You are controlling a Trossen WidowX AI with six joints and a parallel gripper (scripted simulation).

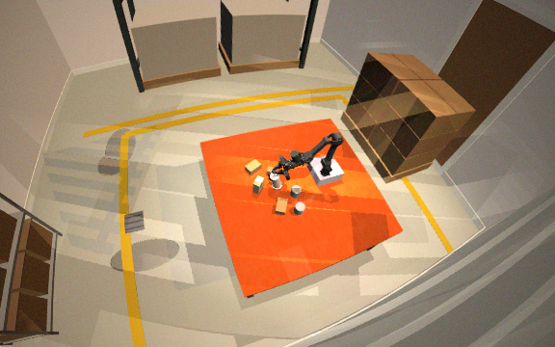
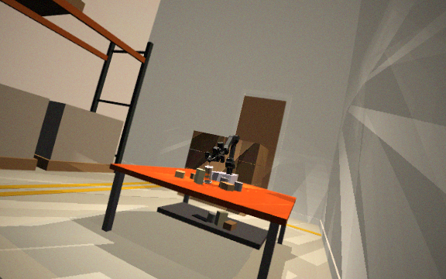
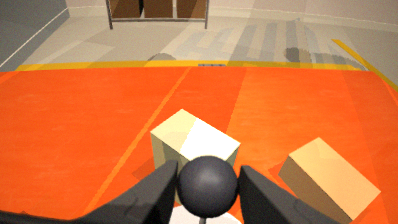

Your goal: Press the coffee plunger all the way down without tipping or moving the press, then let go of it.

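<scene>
My gripper tip is 10 cm above the coffee press, 2 cm past it and 1 cm to the left of it.
</scene>
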